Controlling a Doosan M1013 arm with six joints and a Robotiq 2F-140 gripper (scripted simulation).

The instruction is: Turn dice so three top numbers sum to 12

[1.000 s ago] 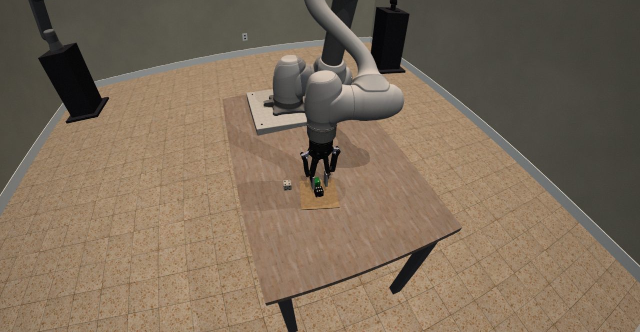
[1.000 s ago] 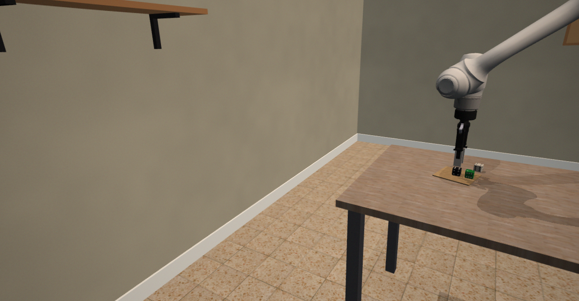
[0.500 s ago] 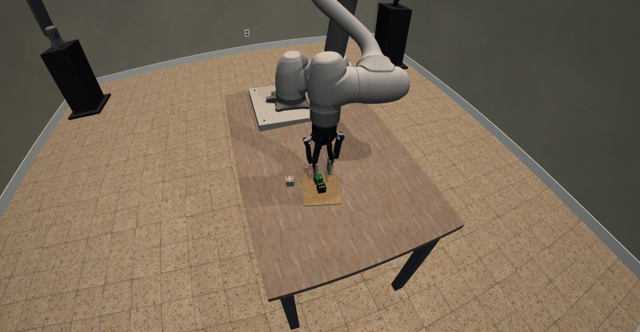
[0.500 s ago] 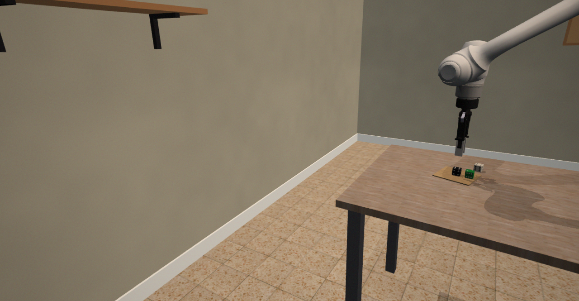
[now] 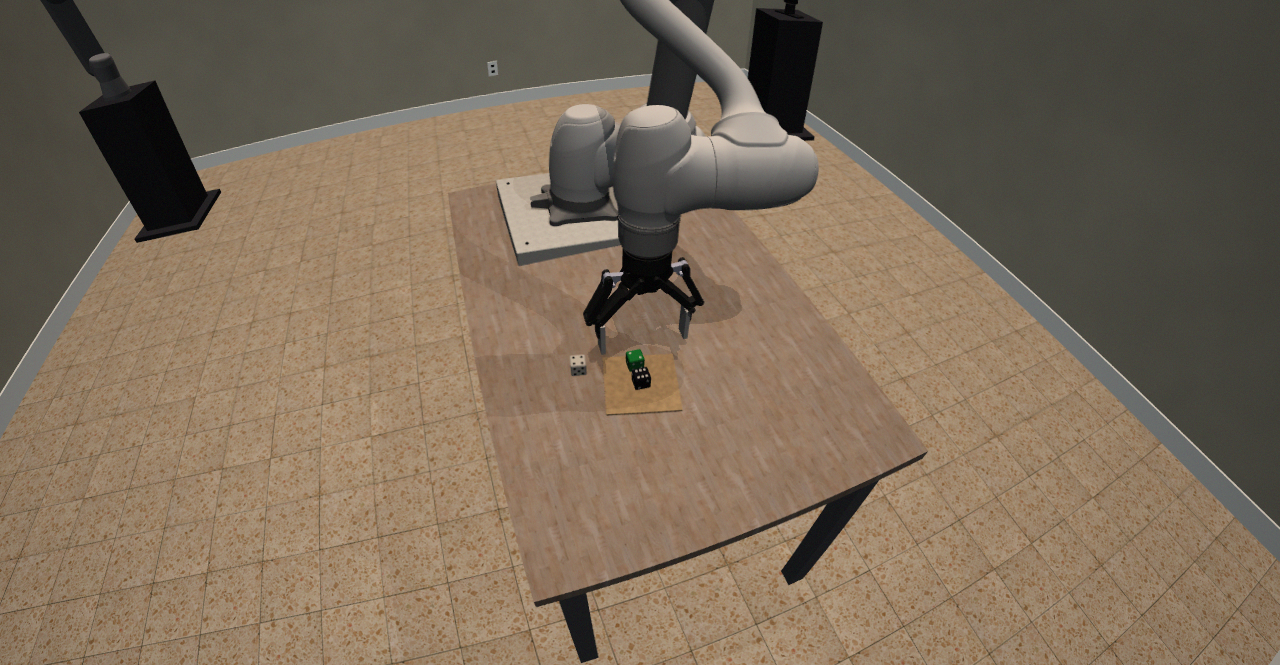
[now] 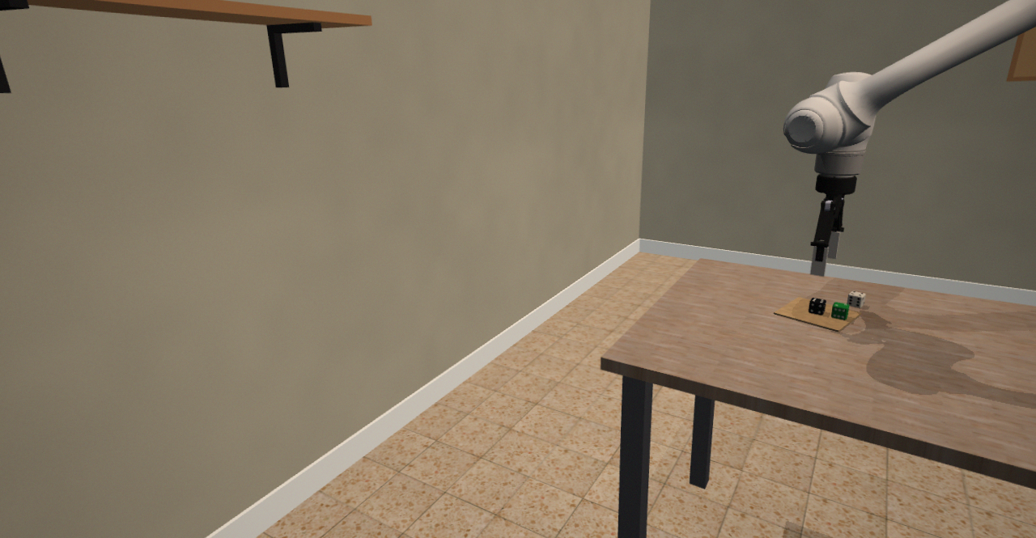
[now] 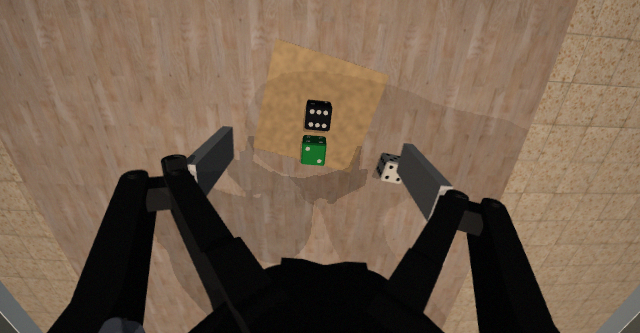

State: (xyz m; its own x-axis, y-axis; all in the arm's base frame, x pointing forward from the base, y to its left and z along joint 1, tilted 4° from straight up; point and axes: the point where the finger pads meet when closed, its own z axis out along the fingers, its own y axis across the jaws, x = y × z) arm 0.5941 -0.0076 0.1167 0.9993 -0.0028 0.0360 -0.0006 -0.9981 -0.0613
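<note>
The white die is 60 mm behind my hand, 110 mm to the right of it and 110 mm below it. Also, from my hand: green die: 40 mm behind, 110 mm below; black die: 110 mm below; tan mat: 130 mm below.
</note>
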